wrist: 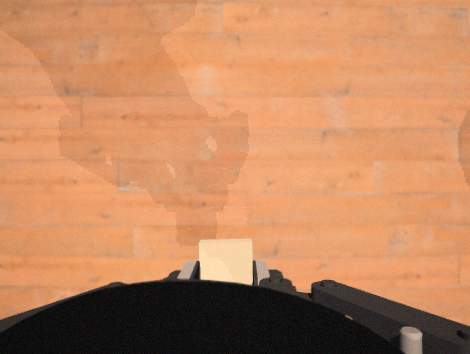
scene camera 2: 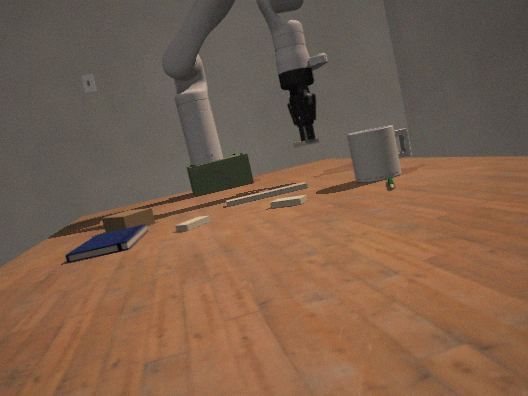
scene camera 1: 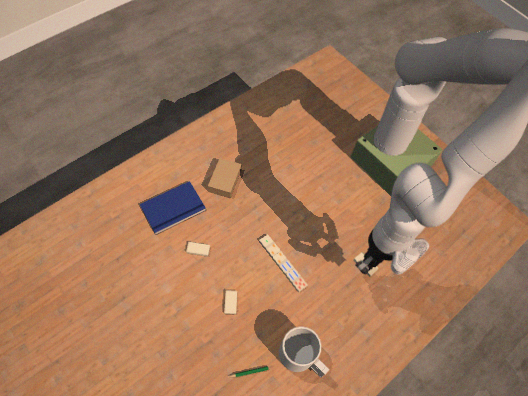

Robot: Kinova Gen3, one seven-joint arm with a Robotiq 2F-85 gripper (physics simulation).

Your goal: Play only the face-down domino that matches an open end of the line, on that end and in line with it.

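Frame: origin at the arm's base, x ahead, y left, z up, level; centimetres.
Seen in the pictures: gripper, fingertip midpoint: (wrist: 226, 280) (scene camera 2: 308, 142) (scene camera 1: 367, 266); arm's base at its link origin: (scene camera 2: 207, 162) (scene camera 1: 390, 141).
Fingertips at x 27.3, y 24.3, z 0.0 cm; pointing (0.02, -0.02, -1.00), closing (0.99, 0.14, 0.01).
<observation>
Pixels of each thing's top centre, then the offset from my fingertips to it.
- cream domino at its top centre: (wrist: 226, 295) (scene camera 2: 305, 140) (scene camera 1: 366, 263) dx +0.1, dy -0.6, dz +0.6 cm
- grey mug at its top centre: (scene camera 2: 377, 128) (scene camera 1: 307, 351) dx +22.3, dy +8.2, dz +0.5 cm
- green pencil at its top centre: (scene camera 2: 390, 181) (scene camera 1: 247, 372) dx +33.9, dy +4.5, dz -7.4 cm
- blue book at its top centre: (scene camera 2: 109, 238) (scene camera 1: 172, 206) dx +29.3, dy -39.1, dz -6.9 cm
- brown block at its top centre: (scene camera 2: 126, 213) (scene camera 1: 224, 174) dx +14.0, dy -39.6, dz -5.1 cm
My gripper (scene camera 1: 365, 265) (scene camera 2: 307, 139) (wrist: 226, 280) is shut on a cream domino (scene camera 1: 359, 258) (scene camera 2: 306, 143) (wrist: 226, 255), blank side up, and holds it above the table to the right of the line in scene view 1. The line of face-up dominoes (scene camera 1: 282, 262) (scene camera 2: 267, 194) runs diagonally, with a green-marked half at its upper left end and red pips at its lower right end. One face-down domino (scene camera 1: 198, 248) (scene camera 2: 193, 223) lies left of the line; another face-down domino (scene camera 1: 230, 302) (scene camera 2: 288, 201) lies lower left of it. Their pips are hidden.
A grey mug (scene camera 1: 301, 349) (scene camera 2: 375, 154) stands below the line in scene view 1, beside a green pencil (scene camera 1: 249, 371) (scene camera 2: 390, 183). A blue book (scene camera 1: 172, 206) (scene camera 2: 107, 243) and a brown block (scene camera 1: 224, 177) (scene camera 2: 129, 219) lie at the upper left. The green robot base (scene camera 1: 372, 160) (scene camera 2: 221, 175) is behind.
</observation>
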